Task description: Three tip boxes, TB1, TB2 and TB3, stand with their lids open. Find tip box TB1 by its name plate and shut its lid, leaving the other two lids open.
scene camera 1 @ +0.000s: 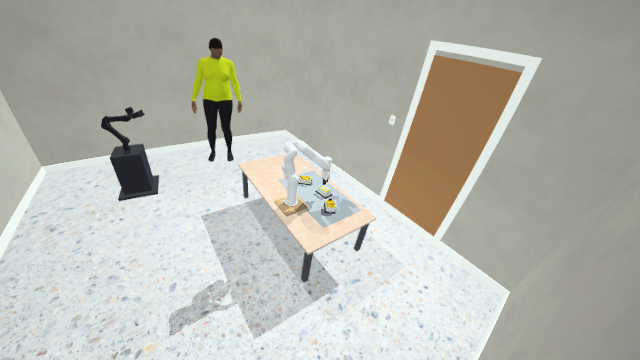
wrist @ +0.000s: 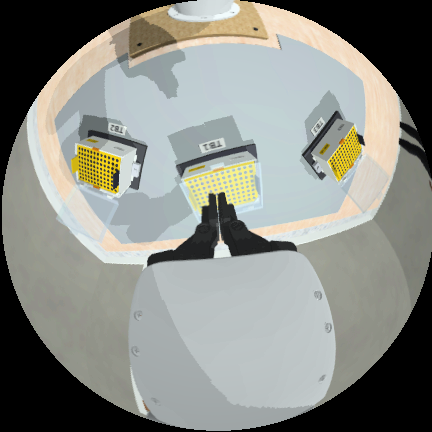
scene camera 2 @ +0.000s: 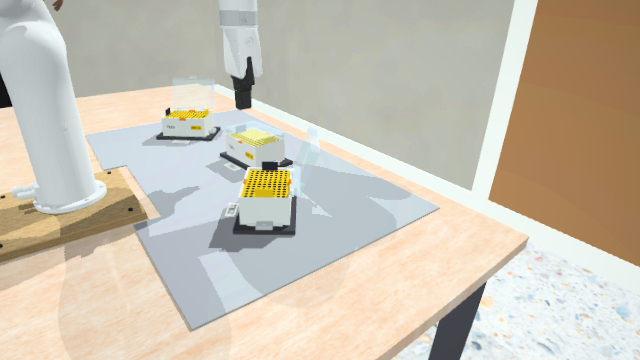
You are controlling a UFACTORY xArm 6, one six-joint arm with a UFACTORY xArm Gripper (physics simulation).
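Places are measured from the arm's base along level axes (x ahead, y left, z up), in centimetres.
Pixels of known places: gripper, between the fingertips: [scene camera 1: 324, 184] [wrist: 216, 203] [scene camera 2: 243, 108]; arm's base, origin of its link: [scene camera 1: 291, 202] [scene camera 2: 71, 197].
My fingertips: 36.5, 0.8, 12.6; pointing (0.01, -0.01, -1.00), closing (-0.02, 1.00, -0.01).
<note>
For each thing: its top centre in the pictures, then the offset to it from my fingertips, as dx, dy, dz. "spot": a spot on its surface instead. Level surfaces: height alone.
- Tip box TB1, centre of its top: [wrist: 223, 189] [scene camera 2: 250, 130] [scene camera 1: 324, 187] +1.8, +1.3, -5.8
- Tip box TB2, centre of its top: [scene camera 2: 267, 174] [wrist: 89, 173] [scene camera 1: 330, 202] -4.4, -21.6, -6.1
- Tip box TB3, a spot on its surface: [scene camera 2: 181, 127] [scene camera 1: 304, 181] spot: -9.1, +24.8, -10.2
- grey mat, height of its surface: dz -13.6
- wooden table, height of its surface: dz -13.9
Tip box TB1 [scene camera 1: 324, 191] [scene camera 2: 255, 151] [wrist: 220, 186] stands in the middle, behind its name plate [wrist: 212, 145]. Its clear lid lies down over the yellow tip rack. Tip box TB2 [scene camera 1: 330, 205] [scene camera 2: 265, 211] [wrist: 99, 168] has its clear lid [scene camera 2: 309, 154] [wrist: 90, 212] standing open. Tip box TB3 [scene camera 1: 305, 180] [scene camera 2: 181, 127] [wrist: 344, 154] also has its clear lid [scene camera 2: 194, 93] [wrist: 369, 182] standing open. My gripper [scene camera 1: 325, 182] [scene camera 2: 243, 107] [wrist: 216, 203] is shut and empty, above TB1 and apart from it. Its fingers hide part of TB1 in the wrist view.
The boxes stand on a grey mat [scene camera 2: 350, 230] [wrist: 215, 95] on a wooden table [scene camera 1: 320, 242] [scene camera 2: 425, 280]. The arm's base is on a wooden board [scene camera 2: 112, 210] [wrist: 200, 34]. A person [scene camera 1: 217, 80] and a black arm on a pedestal [scene camera 1: 131, 170] stand away from the table.
</note>
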